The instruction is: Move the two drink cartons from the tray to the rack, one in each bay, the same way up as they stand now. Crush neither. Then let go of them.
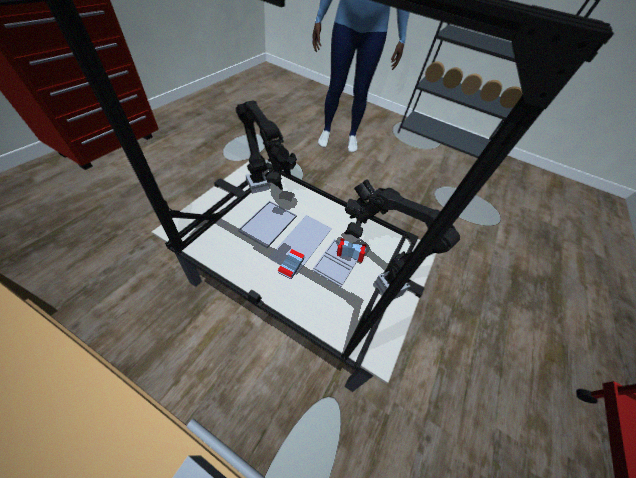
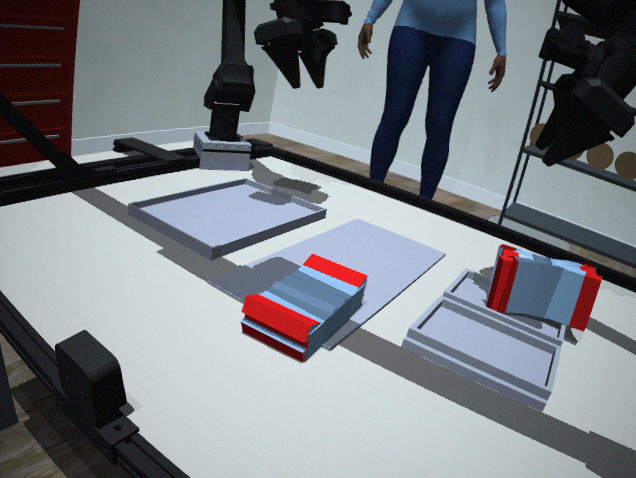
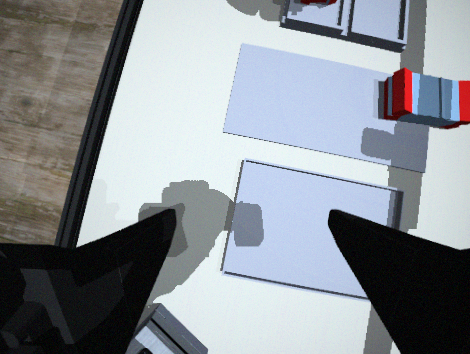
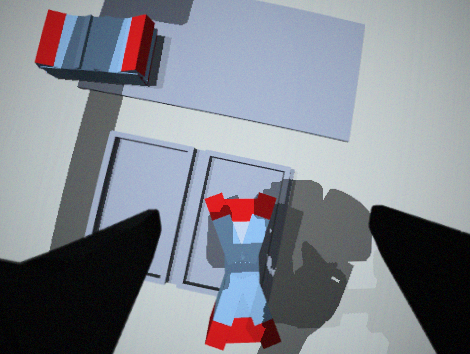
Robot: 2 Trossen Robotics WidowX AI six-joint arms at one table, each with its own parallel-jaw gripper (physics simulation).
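Places are measured from the left arm's base along level axes (x ahead, y left, z up), in millimetres.
Where they show: left gripper, between the fingertips: (image 1: 286,183) (image 2: 309,88) (image 3: 252,216); right gripper, between the fingertips: (image 1: 347,225) (image 2: 541,155) (image 4: 264,218); left arm's base, origin of its link: (image 1: 257,178) (image 2: 222,137).
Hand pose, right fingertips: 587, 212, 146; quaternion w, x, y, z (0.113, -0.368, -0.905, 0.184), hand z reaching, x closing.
Each offset is from my right fingertips to the top centre of the thing, as dx, dy, dz. "*": to the spot under its first point.
One blue carton with red ends @(-15, -253, -157) (image 1: 291,263) (image 2: 308,303) (image 3: 430,97) (image 4: 97,45) lies flat, partly over the end of the flat panel. The other carton @(+42, +34, -111) (image 1: 351,250) (image 2: 544,290) (image 4: 242,257) is upright on a long edge at the rack's far bay, its waist narrower than its red ends; its underside is hidden. The rack's near bay (image 2: 478,339) (image 4: 145,195) is empty. The walled tray @(-296, -258, -186) (image 1: 267,224) (image 2: 174,236) (image 3: 300,255) is empty. My left gripper (image 1: 276,184) (image 2: 308,84) (image 3: 252,216) is open above the tray. My right gripper (image 1: 353,231) (image 2: 560,149) (image 4: 264,218) is open above the second carton, apart from it.
The flat grey panel (image 1: 311,231) (image 2: 390,256) (image 3: 300,95) (image 4: 260,75) lies between the tray and the rack. A black frame surrounds the table. A small black block @(* +87, -463, -148) (image 1: 254,296) (image 2: 91,377) sits on its front rail. A person (image 1: 354,77) (image 2: 431,102) stands behind the table.
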